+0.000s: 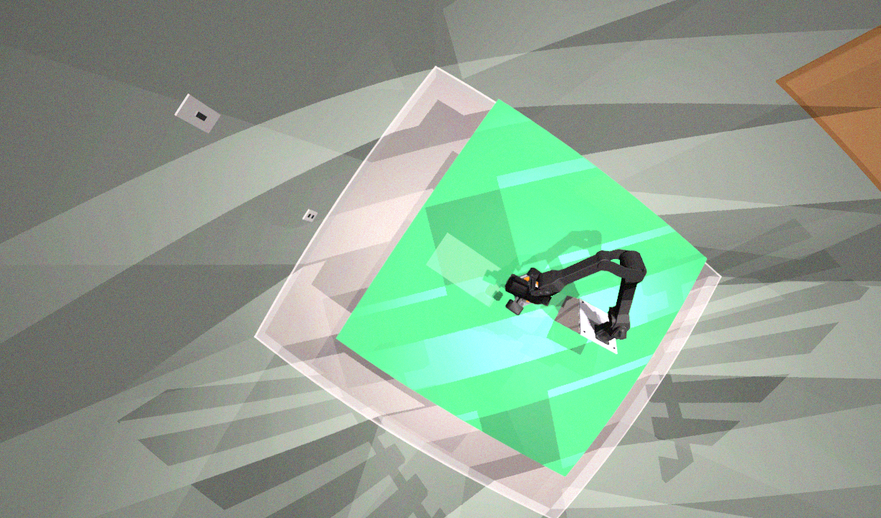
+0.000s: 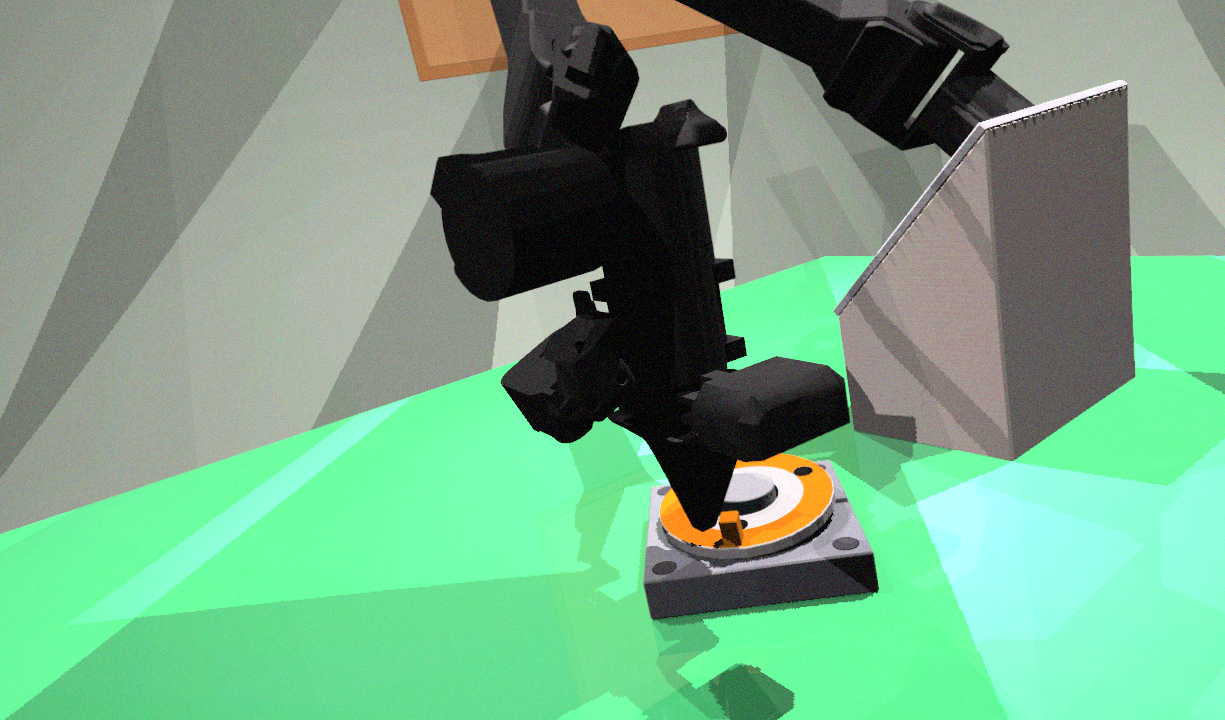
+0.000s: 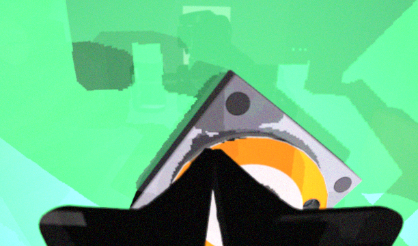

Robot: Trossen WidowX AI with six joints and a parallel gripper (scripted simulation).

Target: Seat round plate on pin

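Right now my gripper tip is 30 mm past the round plate, 10 mm to the left of it and 10 mm above it. Also, from my gripper tip: square base (50 mm behind, 20 mm to the right, 20 mm below).
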